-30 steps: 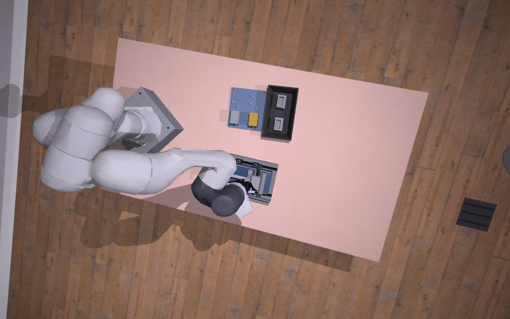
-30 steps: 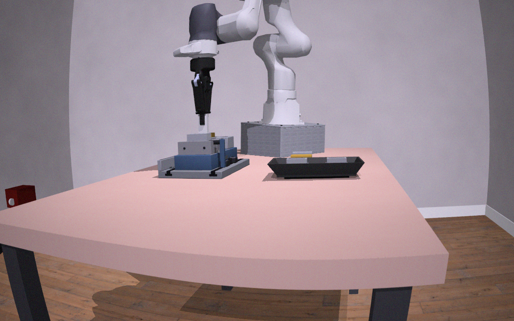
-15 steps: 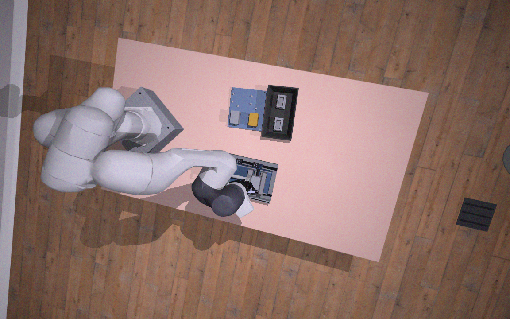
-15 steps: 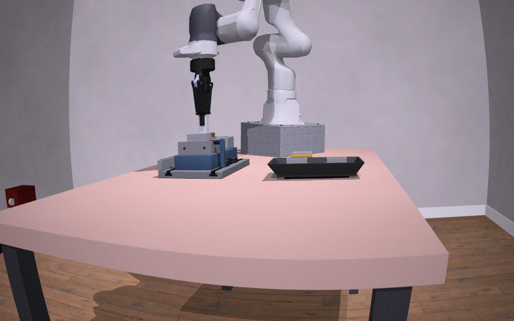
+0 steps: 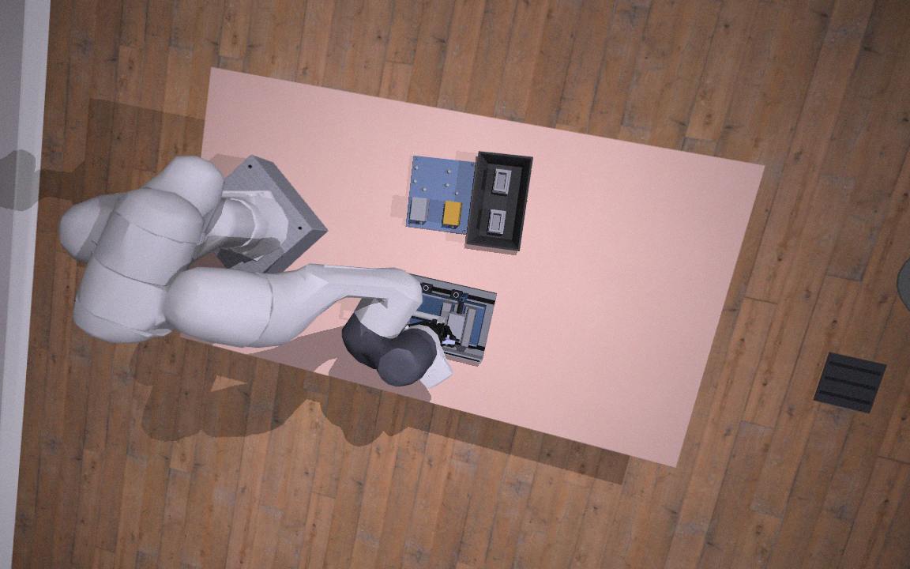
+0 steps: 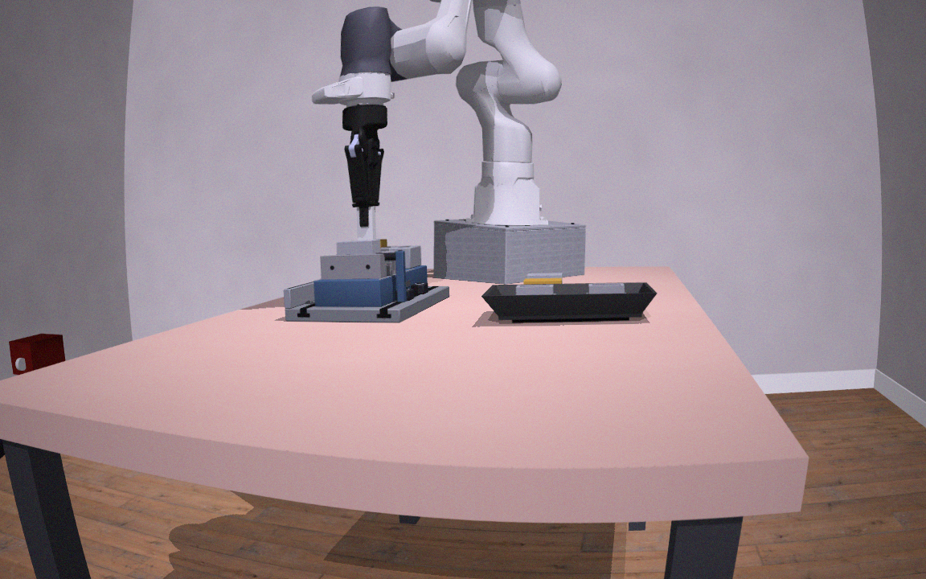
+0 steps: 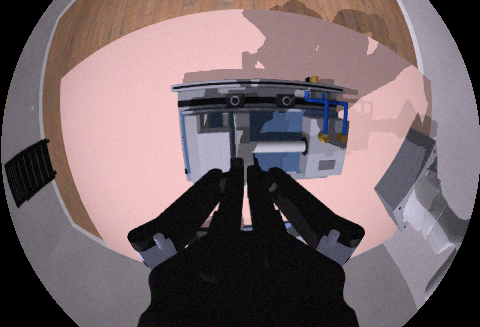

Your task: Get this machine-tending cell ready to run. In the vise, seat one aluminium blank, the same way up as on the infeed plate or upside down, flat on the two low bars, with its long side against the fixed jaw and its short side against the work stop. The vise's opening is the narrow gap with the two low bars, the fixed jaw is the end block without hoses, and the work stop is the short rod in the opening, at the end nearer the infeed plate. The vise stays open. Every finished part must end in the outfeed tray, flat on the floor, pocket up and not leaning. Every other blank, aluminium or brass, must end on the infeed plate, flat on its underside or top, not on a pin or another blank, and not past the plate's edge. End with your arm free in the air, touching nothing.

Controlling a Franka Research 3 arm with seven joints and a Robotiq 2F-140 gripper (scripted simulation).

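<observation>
My gripper is now 4 cm short of the aluminium blank and 4 cm above it. Also, from my hand: cylinder (13 cm behind, 6 cm below); brass blank (28 cm to the left, 11 cm below, 4 cm behind); vise (10 cm below, 3 cm behind).
</observation>
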